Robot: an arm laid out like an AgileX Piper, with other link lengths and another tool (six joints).
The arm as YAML. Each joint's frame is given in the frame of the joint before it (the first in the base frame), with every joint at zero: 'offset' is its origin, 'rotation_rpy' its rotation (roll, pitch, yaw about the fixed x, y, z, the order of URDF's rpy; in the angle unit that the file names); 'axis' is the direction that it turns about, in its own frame. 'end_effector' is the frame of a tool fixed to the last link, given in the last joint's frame.
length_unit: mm
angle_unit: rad
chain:
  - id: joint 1
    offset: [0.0, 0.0, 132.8]
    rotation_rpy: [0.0, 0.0, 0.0]
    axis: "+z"
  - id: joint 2
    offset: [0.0, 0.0, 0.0]
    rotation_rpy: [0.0, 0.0, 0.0]
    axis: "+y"
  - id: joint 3
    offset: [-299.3, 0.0, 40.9]
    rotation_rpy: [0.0, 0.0, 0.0]
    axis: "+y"
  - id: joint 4
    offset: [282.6, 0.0, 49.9]
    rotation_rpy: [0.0, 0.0, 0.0]
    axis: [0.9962, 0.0, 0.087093]
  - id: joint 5
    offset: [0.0, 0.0, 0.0]
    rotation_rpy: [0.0, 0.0, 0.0]
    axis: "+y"
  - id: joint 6
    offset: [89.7, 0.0, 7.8]
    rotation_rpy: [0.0, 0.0, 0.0]
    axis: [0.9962, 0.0, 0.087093]
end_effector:
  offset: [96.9, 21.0, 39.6]
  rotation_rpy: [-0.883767, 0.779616, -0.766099]
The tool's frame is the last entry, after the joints.
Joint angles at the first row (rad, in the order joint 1, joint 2, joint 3, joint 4, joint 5, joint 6):
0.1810 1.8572 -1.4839 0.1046 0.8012 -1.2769
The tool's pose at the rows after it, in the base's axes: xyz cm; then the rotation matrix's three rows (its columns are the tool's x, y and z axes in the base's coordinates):
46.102 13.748 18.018; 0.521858 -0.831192 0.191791; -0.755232 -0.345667 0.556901; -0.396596 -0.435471 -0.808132
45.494 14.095 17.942; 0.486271 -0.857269 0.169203; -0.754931 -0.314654 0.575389; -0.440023 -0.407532 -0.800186
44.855 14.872 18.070; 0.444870 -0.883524 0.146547; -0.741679 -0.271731 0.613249; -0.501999 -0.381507 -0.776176
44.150 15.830 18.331; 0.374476 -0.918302 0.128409; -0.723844 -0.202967 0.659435; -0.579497 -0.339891 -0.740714
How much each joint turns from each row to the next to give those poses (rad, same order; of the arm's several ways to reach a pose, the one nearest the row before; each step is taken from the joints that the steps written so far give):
0.0000 0.0000 0.0000 0.0061 0.0430 0.0249
0.0000 0.0000 0.0001 0.0265 0.0365 0.0215
0.0000 0.0000 0.0000 0.0550 0.0358 0.0168
0.0000 0.0000 -0.0001 0.0652 0.0443 0.0428

